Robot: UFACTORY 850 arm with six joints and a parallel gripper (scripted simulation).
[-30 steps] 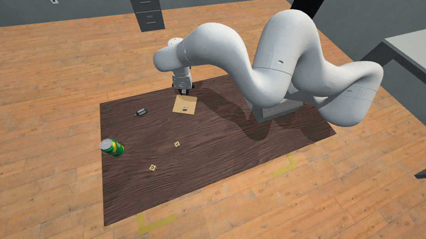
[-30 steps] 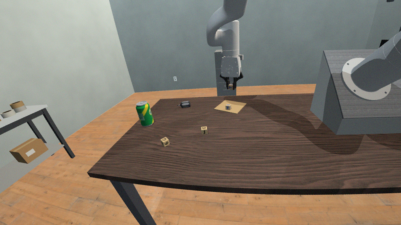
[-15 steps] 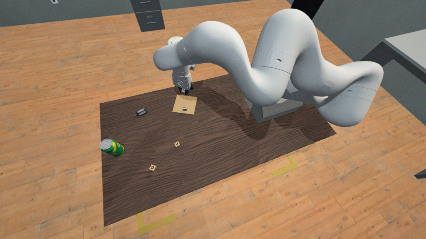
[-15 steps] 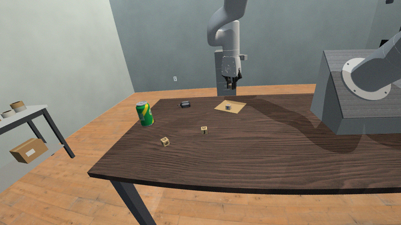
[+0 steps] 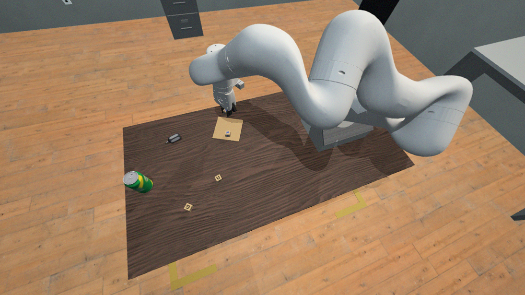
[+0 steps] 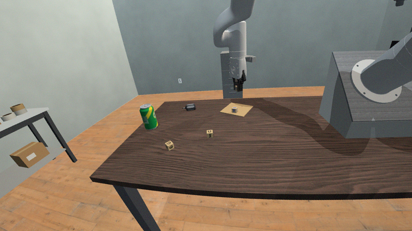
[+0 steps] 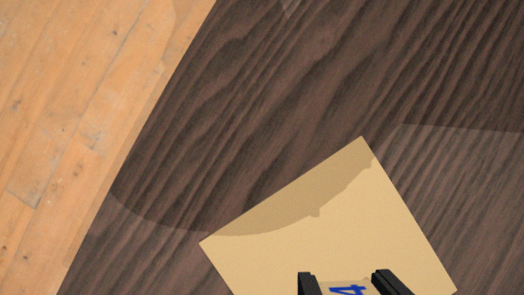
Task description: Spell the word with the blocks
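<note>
Right now my hand is 120 mm above the tan mat, 20 mm to the right of it and 10 mm short of it. From my hand the other things lie so: s block 110 mm below, 60 mm to the left, 20 mm ahead; n block 10 mm below; dark object 290 mm ahead, 110 mm below, 30 mm to the left.
</note>
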